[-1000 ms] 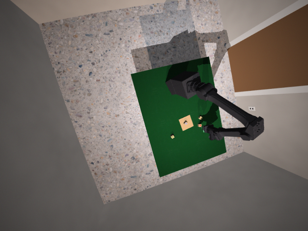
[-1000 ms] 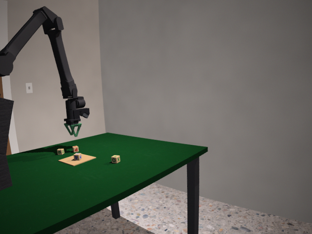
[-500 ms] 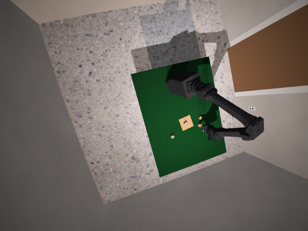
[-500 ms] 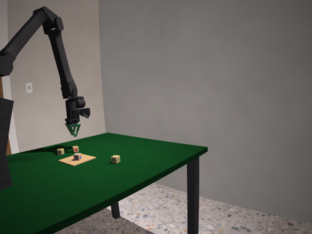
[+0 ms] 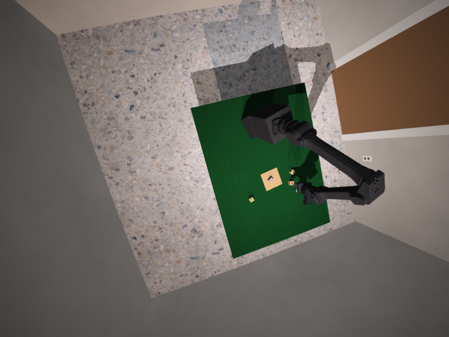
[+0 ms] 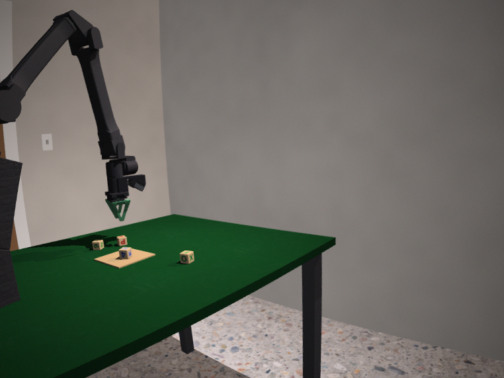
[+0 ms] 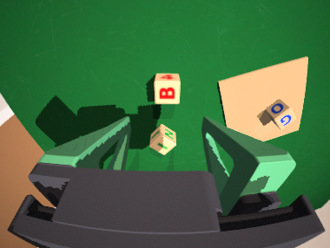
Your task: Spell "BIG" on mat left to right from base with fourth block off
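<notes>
My gripper is now 90 mm above the B block. Round my hand: I block (80 mm behind, 30 mm to the left, 90 mm below); tan mat (80 mm behind, 150 mm to the right, 100 mm below).
</notes>
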